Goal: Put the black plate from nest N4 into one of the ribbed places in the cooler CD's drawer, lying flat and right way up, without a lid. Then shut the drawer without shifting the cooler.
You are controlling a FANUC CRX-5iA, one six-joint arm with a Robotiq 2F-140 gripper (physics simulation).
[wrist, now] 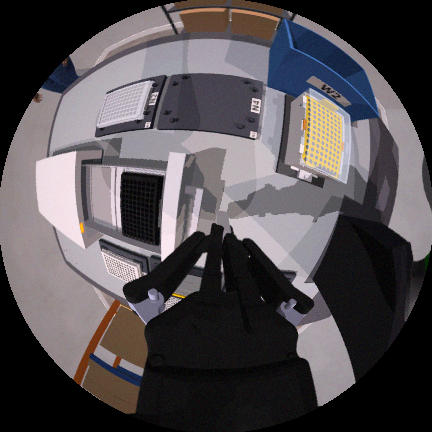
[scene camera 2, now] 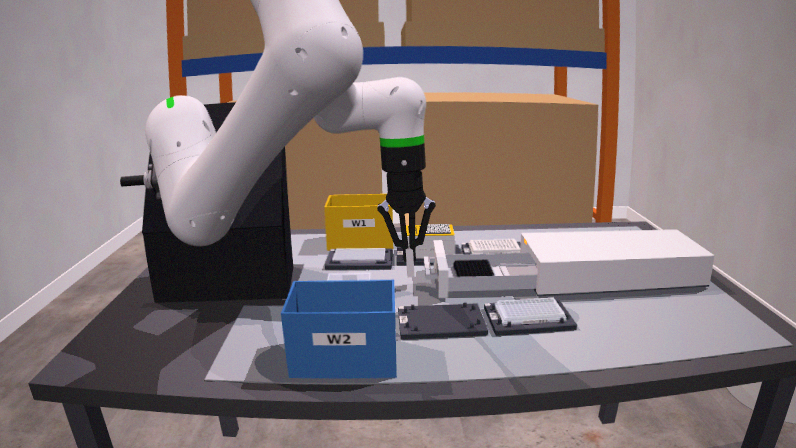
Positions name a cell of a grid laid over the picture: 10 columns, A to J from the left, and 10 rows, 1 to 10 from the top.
Scene:
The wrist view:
my gripper: F6
white cooler: B5
black plate: D5

